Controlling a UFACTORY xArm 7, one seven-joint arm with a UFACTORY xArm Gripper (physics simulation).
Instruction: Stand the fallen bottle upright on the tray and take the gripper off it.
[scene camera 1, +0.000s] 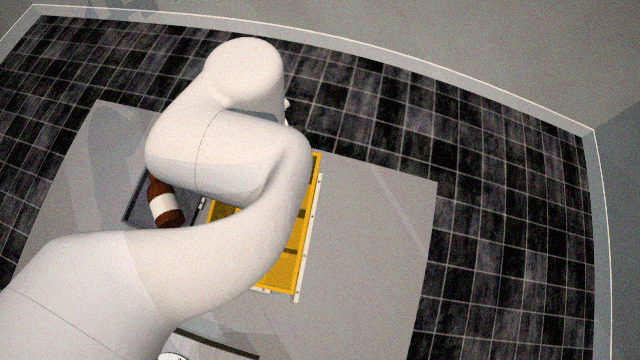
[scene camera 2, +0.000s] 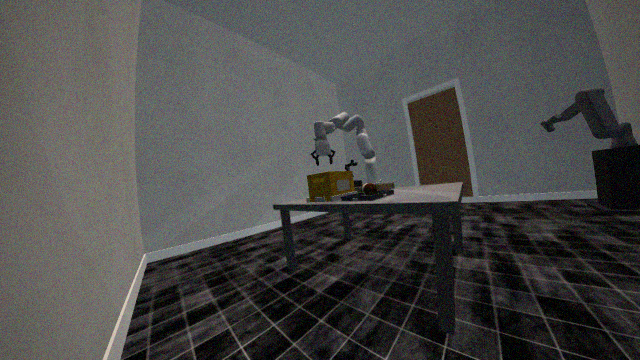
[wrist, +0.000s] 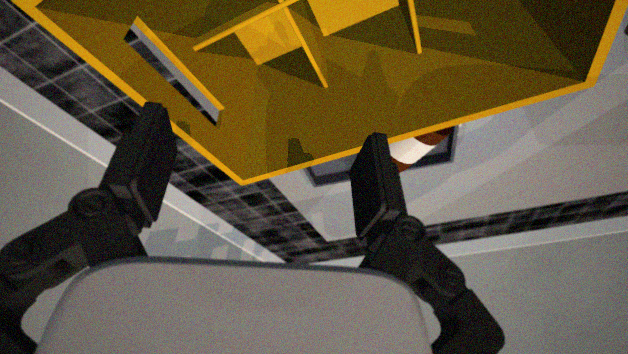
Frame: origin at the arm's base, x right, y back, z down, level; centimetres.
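Where they show: gripper, fingertip midpoint: (scene camera 2: 324, 164) (wrist: 270, 139).
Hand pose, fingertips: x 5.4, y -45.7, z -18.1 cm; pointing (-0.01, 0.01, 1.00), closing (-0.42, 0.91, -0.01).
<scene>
After its pixels a point has its place.
A brown bottle (scene camera 1: 163, 202) @(x -18.6, y -35.8, z -2.5 cm) (scene camera 2: 369, 188) @(x -23.9, y -40.7, z 0.2 cm) (wrist: 412, 151) @(x -18.5, y -35.2, z -2.6 cm) with a white label lies on its side in the dark grey tray (scene camera 1: 140, 212) @(x -27.6, y -31.1, z 4.7 cm) (scene camera 2: 350, 197) @(x -19.9, y -52.6, z 3.3 cm) (wrist: 330, 178) @(x -31.6, y -48.4, z 3.7 cm). In scene camera 1 the arm covers its neck and part of the tray. In the wrist view the crate's rim and the right finger cover parts of the bottle and tray. My gripper (scene camera 2: 324, 163) @(x 5.4, y -45.7, z -18.1 cm) (wrist: 270, 139) @(x 5.4, y -45.7, z -18.1 cm) is open and empty, fingers pointing down above the yellow crate, off to the side of the bottle and apart from it. The arm hides the gripper in scene camera 1.
The tall yellow crate (scene camera 1: 302, 250) @(x 15.2, y -39.4, z -1.3 cm) (scene camera 2: 320, 187) @(x 1.5, y -54.7, z -3.5 cm) (wrist: 280, 172) @(x -5.3, y -48.9, z -12.3 cm) with inner dividers stands right beside the tray, under my gripper. White strips line its base. My arm (scene camera 1: 225, 150) @(x 9.2, y -37.7, z -47.9 cm) reaches over the tray and crate. Another grey arm (scene camera 2: 597, 115) stands far off on a dark pedestal (scene camera 2: 617, 177).
</scene>
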